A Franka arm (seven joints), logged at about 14 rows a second.
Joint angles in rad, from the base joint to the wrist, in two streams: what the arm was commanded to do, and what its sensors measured. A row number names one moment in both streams.
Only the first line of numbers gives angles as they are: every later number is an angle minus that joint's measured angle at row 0.
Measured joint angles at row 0: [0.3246 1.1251 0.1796 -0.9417 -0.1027 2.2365 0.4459]
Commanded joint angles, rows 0 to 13: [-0.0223 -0.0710 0.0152 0.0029 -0.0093 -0.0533 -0.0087]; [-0.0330 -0.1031 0.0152 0.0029 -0.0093 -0.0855 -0.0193]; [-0.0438 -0.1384 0.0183 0.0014 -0.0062 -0.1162 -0.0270]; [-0.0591 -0.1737 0.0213 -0.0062 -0.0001 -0.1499 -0.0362]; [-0.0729 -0.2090 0.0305 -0.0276 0.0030 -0.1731 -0.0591]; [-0.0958 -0.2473 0.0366 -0.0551 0.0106 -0.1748 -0.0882]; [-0.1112 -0.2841 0.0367 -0.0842 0.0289 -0.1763 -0.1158]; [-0.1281 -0.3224 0.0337 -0.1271 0.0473 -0.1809 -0.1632]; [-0.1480 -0.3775 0.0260 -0.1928 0.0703 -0.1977 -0.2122]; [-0.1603 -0.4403 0.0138 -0.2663 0.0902 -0.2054 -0.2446]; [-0.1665 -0.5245 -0.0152 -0.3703 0.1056 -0.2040 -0.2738]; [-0.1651 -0.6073 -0.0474 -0.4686 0.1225 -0.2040 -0.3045]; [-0.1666 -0.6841 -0.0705 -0.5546 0.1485 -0.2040 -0.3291]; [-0.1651 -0.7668 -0.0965 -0.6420 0.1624 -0.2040 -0.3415]
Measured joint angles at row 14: [-0.1644 -0.5270 -0.0472 -0.3533 0.1094 -0.2185 -0.2874]
